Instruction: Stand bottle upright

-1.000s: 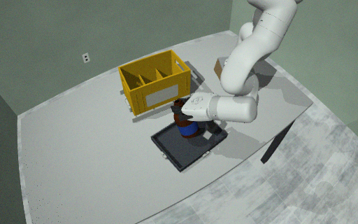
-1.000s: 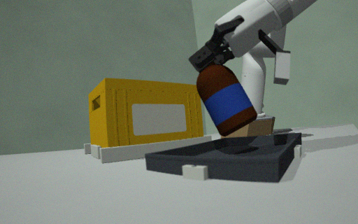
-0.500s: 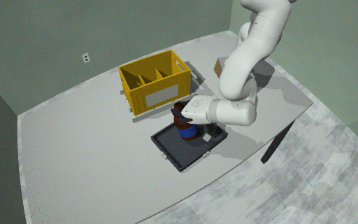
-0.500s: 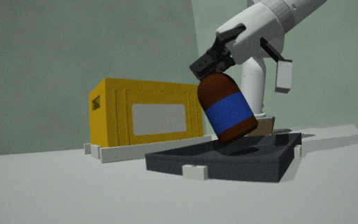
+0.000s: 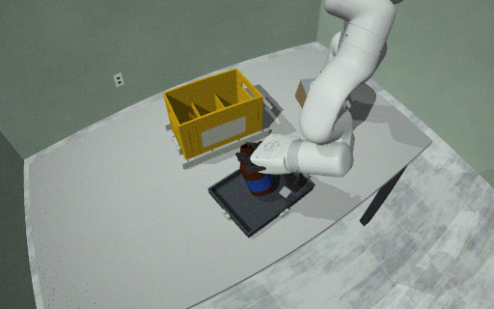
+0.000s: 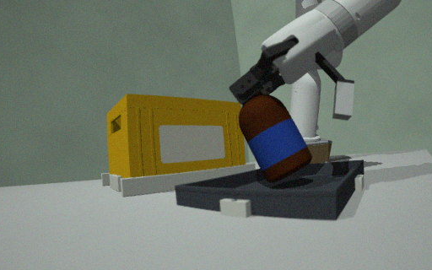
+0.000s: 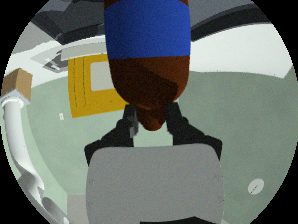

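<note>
The brown bottle is 50 mm below my hand, 20 mm to the left of it and 10 mm behind it. Also, from my hand: dark grey tray 140 mm below, 40 mm to the left, 20 mm behind; then yellow crate 250 mm to the right, 70 mm below, 10 mm behind.
</note>
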